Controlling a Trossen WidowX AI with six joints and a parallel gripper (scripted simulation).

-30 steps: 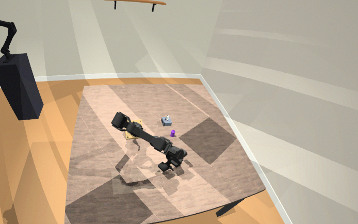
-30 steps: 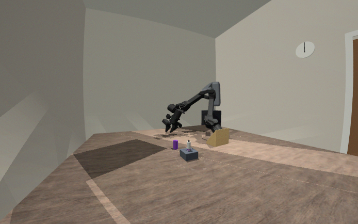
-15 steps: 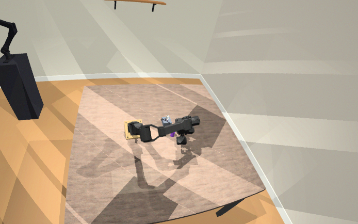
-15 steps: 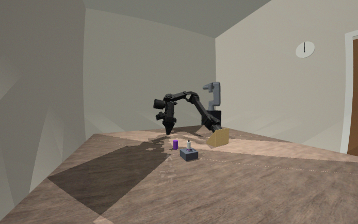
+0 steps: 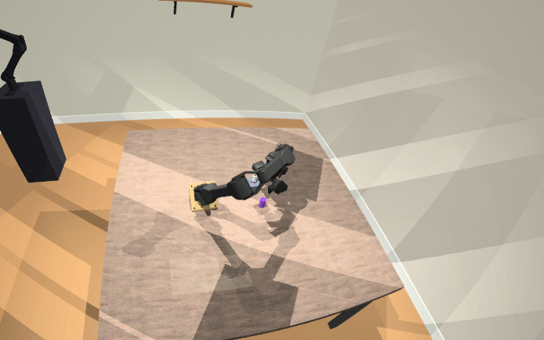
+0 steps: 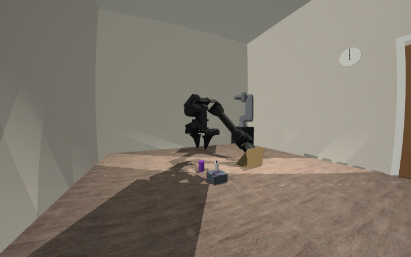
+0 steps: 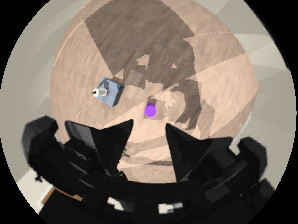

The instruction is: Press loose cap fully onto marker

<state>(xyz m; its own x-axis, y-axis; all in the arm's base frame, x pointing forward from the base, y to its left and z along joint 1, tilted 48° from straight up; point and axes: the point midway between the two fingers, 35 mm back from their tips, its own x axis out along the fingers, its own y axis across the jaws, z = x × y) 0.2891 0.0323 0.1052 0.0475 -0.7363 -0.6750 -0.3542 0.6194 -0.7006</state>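
Now: gripper tip 90 mm above the purple cap. Also, from my gripper tip: grey-blue holder block (10 mm behind, 130 mm to the left, 100 mm below).
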